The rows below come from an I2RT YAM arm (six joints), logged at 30 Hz.
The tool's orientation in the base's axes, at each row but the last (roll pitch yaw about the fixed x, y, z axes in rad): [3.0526 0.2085 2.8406]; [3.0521 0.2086 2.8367]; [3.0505 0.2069 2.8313]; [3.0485 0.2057 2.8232]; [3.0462 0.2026 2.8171]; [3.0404 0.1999 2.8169]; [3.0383 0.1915 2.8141]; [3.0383 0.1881 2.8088]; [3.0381 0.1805 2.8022]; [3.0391 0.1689 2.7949]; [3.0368 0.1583 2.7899]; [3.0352 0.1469 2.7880]
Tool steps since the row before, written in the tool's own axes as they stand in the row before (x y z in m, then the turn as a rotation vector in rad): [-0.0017 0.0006 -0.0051 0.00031 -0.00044 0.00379]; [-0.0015 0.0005 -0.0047 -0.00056 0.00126 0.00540]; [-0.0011 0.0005 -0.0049 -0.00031 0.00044 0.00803]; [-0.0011 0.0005 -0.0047 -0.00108 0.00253 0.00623]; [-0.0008 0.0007 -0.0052 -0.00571 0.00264 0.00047]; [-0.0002 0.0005 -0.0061 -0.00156 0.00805 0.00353]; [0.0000 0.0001 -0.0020 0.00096 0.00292 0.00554]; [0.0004 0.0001 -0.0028 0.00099 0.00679 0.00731]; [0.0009 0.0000 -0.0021 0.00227 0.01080 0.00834]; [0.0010 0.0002 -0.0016 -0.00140 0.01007 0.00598]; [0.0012 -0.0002 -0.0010 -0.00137 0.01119 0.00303]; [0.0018 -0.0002 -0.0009 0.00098 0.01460 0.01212]
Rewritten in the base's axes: [0.0006 0.0000 0.0054 0.00043 -0.00024 -0.00380]; [0.0005 -0.0001 0.0049 0.00208 0.00117 -0.00504]; [0.0001 0.0000 0.0050 0.00220 0.00052 -0.00772]; [0.0001 0.0000 0.0049 0.00313 0.00223 -0.00562]; [-0.0002 0.0003 0.0053 0.00619 0.00074 0.00094]; [-0.0010 0.0002 0.0060 0.00463 0.00727 -0.00234]; [-0.0004 0.0000 0.0020 0.00116 0.00328 -0.00530]; [-0.0009 0.0001 0.0027 0.00269 0.00701 -0.00664]; [-0.0013 0.0002 0.0019 0.00297 0.01126 -0.00747]; [-0.0012 0.0005 0.0014 0.00569 0.00925 -0.00461]; [-0.0014 0.0002 0.0008 0.00549 0.01018 -0.00160]; [-0.0019 0.0004 0.0006 0.00601 0.01463 -0.01053]
